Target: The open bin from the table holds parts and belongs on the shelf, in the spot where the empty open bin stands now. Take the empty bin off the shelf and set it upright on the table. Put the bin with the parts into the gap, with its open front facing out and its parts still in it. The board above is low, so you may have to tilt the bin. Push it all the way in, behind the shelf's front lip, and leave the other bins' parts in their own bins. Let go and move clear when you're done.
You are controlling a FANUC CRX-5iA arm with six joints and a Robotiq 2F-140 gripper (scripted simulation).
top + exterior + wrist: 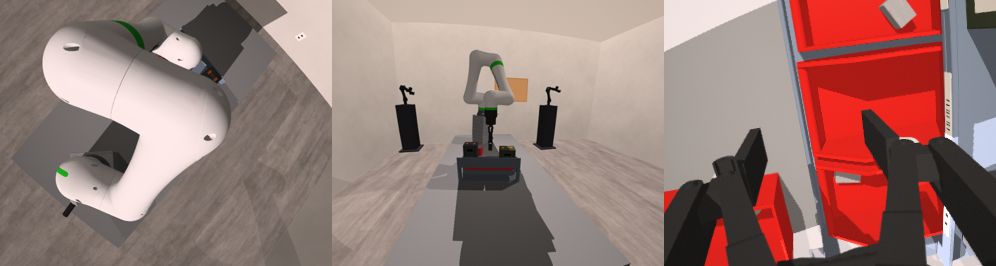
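The grey shelf lies 110 mm ahead of my hand, 80 mm below it and 30 mm to the right of it. From my hand the other things lie so: grey disc (140 mm below, 120 mm behind, 90 mm to the right); grey part (130 mm below, 130 mm ahead, 60 mm to the left).
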